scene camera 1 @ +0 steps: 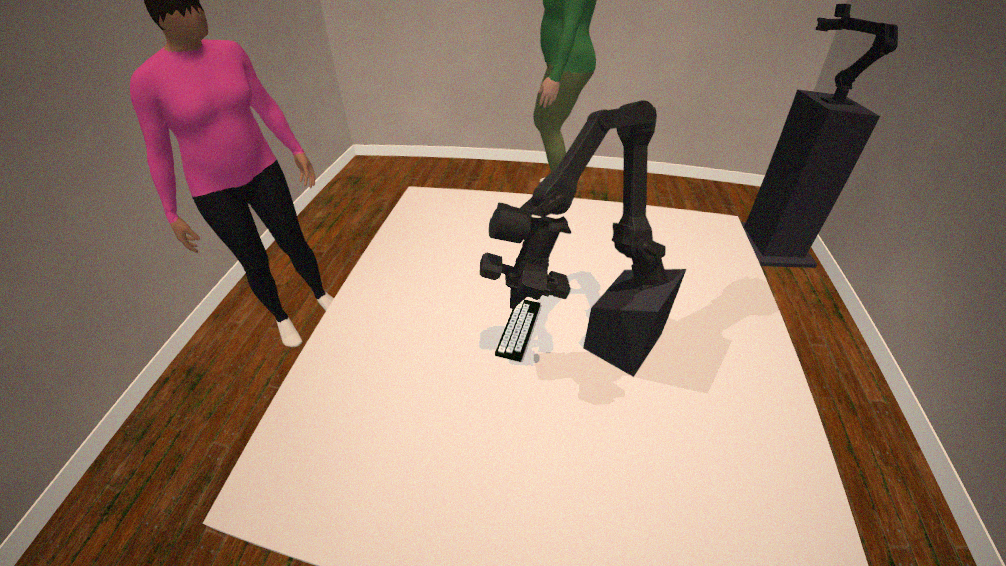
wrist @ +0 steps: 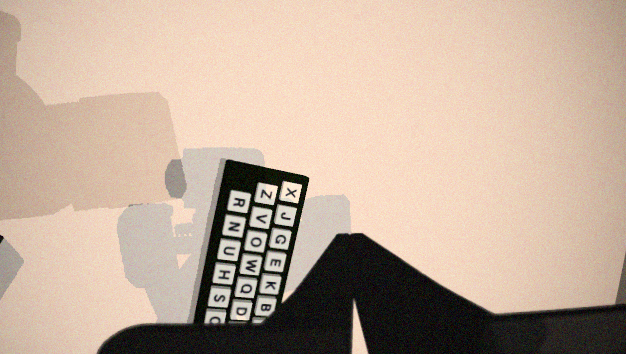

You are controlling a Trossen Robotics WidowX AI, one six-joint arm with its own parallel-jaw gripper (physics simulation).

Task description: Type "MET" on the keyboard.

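Pixels of known places: gripper, fingertip midpoint: (scene camera 1: 511,307) (wrist: 349,246); arm's base, origin of the base link: (scene camera 1: 652,279).
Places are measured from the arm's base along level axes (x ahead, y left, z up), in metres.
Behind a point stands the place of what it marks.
A black keyboard (scene camera 1: 518,330) @(x 0.302, y 0.003, z -0.180 m) (wrist: 252,252) @(x 0.309, y 0.016, z -0.186 m) with white letter keys lies flat on the pale mat. In the wrist view the E key (wrist: 275,262) @(x 0.326, y 0.007, z -0.181 m) is in the row nearest the fingers, between G and K. Keys M and T do not show there; the keyboard's lower part is hidden behind the gripper. My gripper (scene camera 1: 512,304) @(x 0.316, y 0.070, z -0.025 m) (wrist: 349,246) @(x 0.316, y 0.070, z -0.025 m) is shut and empty, fingers pointing down. In the scene view its tips are near the keyboard's far end. In the wrist view they appear to the right of the keyboard's edge, roughly level with G. Their exact height is hard to tell.
The pale mat (scene camera 1: 450,450) @(x 0.434, y 0.323, z -0.197 m) spreads around the arm's dark base block (scene camera 1: 626,316) @(x 0.072, y 0.092, z -0.022 m). A person in pink (scene camera 1: 211,112) stands at the left and one in green (scene camera 1: 568,42) behind the arm. Another arm stands on a dark pedestal (scene camera 1: 809,175) at the back right.
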